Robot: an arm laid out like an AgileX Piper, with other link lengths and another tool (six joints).
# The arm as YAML. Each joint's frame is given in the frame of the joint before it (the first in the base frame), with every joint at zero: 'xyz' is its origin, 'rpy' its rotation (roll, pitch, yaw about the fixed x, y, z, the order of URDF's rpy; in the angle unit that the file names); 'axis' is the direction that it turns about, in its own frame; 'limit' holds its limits. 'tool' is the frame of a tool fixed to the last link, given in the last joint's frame.
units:
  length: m
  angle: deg
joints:
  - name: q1
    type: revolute
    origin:
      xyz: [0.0, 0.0, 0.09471]
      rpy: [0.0, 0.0, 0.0]
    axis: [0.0, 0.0, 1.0]
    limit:
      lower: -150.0
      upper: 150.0
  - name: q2
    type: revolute
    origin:
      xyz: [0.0, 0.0, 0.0]
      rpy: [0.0, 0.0, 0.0]
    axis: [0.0, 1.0, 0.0]
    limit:
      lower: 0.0
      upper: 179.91
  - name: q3
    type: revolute
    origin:
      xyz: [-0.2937, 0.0, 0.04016]
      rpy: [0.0, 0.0, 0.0]
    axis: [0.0, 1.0, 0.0]
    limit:
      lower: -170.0
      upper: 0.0
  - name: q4
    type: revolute
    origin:
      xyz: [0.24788, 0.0, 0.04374]
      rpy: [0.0, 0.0, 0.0]
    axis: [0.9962, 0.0, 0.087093]
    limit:
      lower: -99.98
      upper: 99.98
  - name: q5
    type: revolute
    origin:
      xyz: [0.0, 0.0, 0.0]
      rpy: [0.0, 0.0, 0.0]
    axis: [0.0, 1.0, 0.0]
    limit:
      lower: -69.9
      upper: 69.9
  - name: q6
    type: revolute
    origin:
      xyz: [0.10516, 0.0, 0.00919]
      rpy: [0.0, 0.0, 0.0]
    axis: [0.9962, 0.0, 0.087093]
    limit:
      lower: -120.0
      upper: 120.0
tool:
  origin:
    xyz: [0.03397, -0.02, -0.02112]
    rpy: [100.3, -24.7, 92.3]
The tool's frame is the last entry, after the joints.
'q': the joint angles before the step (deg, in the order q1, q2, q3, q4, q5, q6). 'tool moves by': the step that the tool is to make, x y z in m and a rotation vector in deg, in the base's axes. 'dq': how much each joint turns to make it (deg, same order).
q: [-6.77 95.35 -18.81 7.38 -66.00 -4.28]
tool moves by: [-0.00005 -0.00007 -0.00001 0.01 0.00 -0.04]
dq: [0.00 0.00 0.00 0.05 0.00 0.00]
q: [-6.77 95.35 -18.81 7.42 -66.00 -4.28]
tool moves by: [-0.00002 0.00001 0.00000 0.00 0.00 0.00]
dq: [0.00 0.00 0.00 0.00 0.00 0.00]
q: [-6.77 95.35 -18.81 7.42 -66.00 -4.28]
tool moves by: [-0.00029 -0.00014 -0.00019 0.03 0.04 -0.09]
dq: [0.01 0.00 0.05 0.10 0.00 -0.01]
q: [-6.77 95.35 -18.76 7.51 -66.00 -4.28]
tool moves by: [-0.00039 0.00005 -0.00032 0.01 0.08 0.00]
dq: [0.00 0.00 0.08 0.00 0.00 0.00]
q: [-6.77 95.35 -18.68 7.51 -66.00 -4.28]
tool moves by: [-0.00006 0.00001 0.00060 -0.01 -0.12 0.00]
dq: [0.00 -0.12 0.01 0.00 -0.01 0.01]
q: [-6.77 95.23 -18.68 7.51 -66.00 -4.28]
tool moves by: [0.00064 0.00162 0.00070 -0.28 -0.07 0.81]
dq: [0.00 -0.10 0.01 -0.85 0.00 0.00]
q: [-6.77 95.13 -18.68 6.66 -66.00 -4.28]
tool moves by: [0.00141 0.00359 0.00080 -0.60 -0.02 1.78]
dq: [0.00 -0.09 0.01 -1.88 -0.01 0.01]
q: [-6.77 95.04 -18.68 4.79 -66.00 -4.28]
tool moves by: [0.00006 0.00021 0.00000 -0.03 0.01 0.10]
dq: [0.00 0.00 0.00 -0.10 0.00 0.00]
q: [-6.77 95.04 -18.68 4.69 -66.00 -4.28]
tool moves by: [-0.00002 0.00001 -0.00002 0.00 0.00 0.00]
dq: [0.00 0.00 0.01 0.00 -0.01 0.00]
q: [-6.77 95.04 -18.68 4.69 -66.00 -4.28]
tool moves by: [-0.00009 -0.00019 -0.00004 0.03 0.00 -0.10]
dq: [0.00 0.00 0.00 0.11 0.00 -0.01]
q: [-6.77 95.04 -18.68 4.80 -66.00 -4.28]
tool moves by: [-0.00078 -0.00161 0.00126 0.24 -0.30 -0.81]
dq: [0.00 -0.27 0.00 0.86 0.00 0.00]
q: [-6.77 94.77 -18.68 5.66 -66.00 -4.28]
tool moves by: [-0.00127 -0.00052 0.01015 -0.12 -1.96 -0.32]
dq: [0.00 -1.97 0.00 0.34 0.00 -0.01]
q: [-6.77 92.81 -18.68 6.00 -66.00 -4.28]
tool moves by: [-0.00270 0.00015 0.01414 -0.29 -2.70 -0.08]
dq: [0.00 -2.85 0.14 0.09 0.00 0.00]
